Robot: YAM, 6 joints.
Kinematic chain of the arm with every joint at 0, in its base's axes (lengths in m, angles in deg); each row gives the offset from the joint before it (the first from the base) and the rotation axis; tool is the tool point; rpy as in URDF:
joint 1: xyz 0 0 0.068 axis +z
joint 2: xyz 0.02 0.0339 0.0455 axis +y
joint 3: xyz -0.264 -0.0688 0 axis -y
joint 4: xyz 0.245 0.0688 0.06 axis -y
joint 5: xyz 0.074 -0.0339 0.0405 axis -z
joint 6: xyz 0.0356 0 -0.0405 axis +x
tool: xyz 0 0 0 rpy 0 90 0
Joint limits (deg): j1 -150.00..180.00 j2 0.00..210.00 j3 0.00..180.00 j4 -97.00..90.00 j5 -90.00..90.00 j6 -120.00..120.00
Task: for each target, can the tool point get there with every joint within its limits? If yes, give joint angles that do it. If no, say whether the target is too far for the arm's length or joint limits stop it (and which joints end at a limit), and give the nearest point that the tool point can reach.
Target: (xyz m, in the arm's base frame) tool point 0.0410 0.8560 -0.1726
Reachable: no: too far | nearest point 0.0293 0.6115 -0.0889 | short by 0.259 m
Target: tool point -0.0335 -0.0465 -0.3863
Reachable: no: joint limits stop it (at a limit: joint 2) | nearest point -0.0477 -0.0662 -0.3395 | short by 0.053 m
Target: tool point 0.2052 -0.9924 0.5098
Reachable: no: too far | nearest point 0.1218 -0.5888 0.3454 | short by 0.444 m
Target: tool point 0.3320 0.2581 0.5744
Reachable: yes | joints 40.48 119.23 144.21 19.32 32.62 3.46
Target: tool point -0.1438 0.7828 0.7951
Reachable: no: too far | nearest point -0.0886 0.4821 0.5265 | short by 0.407 m
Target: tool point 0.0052 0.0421 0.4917
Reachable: yes | joints 137.21 35.38 78.43 -33.18 75.11 51.19
